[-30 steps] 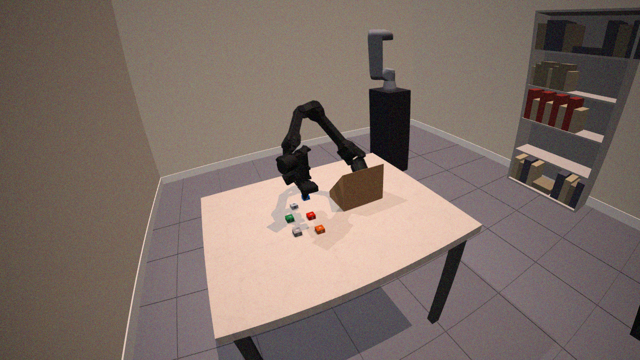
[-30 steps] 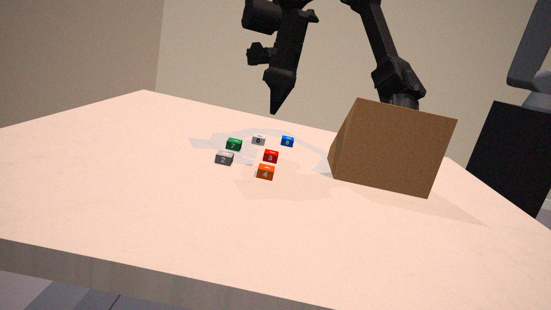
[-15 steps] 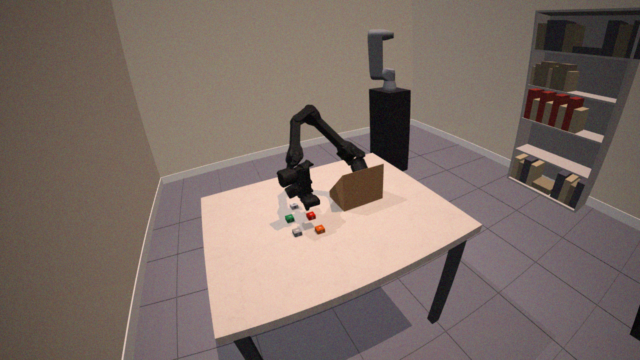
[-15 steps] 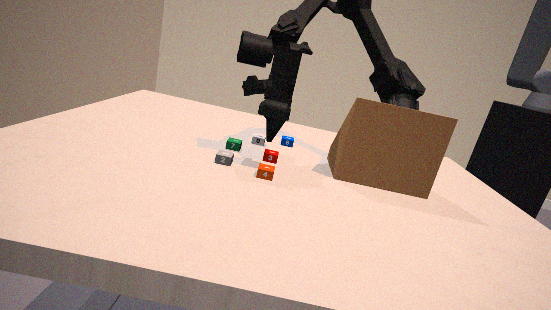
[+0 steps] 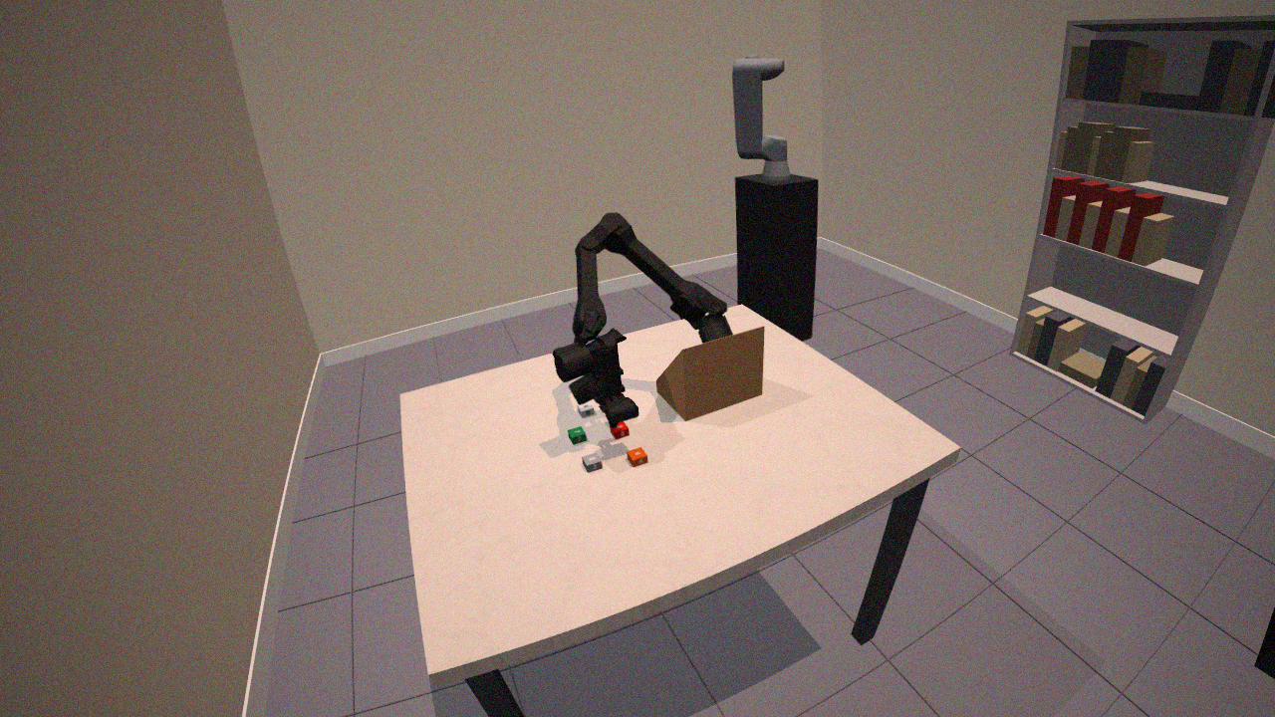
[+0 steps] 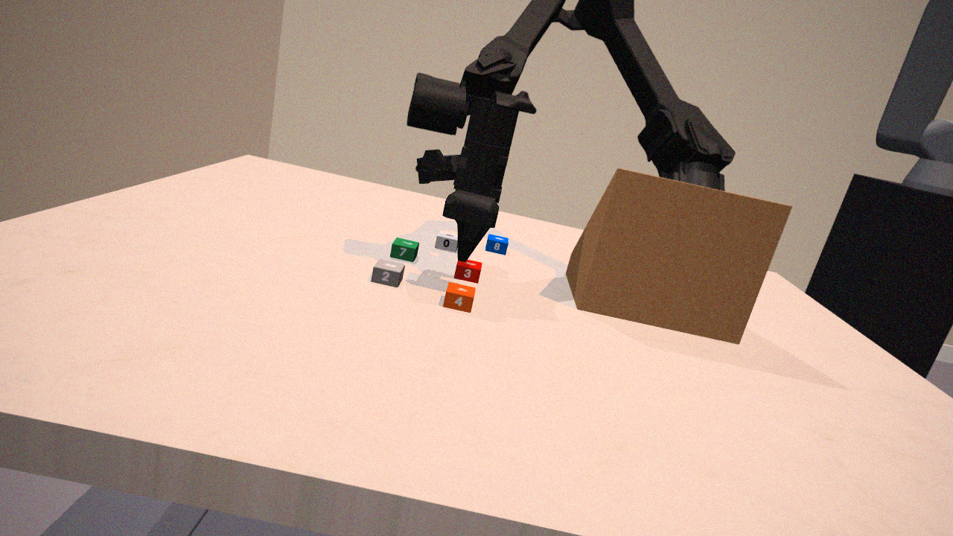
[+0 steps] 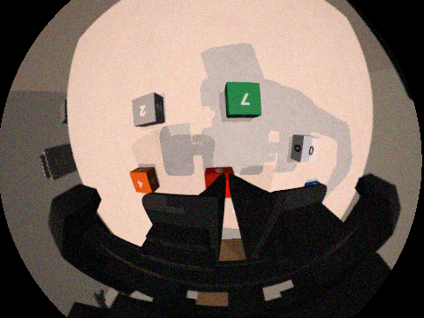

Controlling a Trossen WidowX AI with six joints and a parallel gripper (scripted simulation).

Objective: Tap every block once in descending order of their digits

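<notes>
My gripper tip is 1 cm to the right of the red block, 1 cm past it and 1 cm above it. Round my gripper tip: green block (8 cm ahead, 3 cm to the right, 1 cm below); then white block (11 cm to the right, 2 cm ahead, 1 cm below); then orange block (11 cm to the left, 1 cm below).
</notes>
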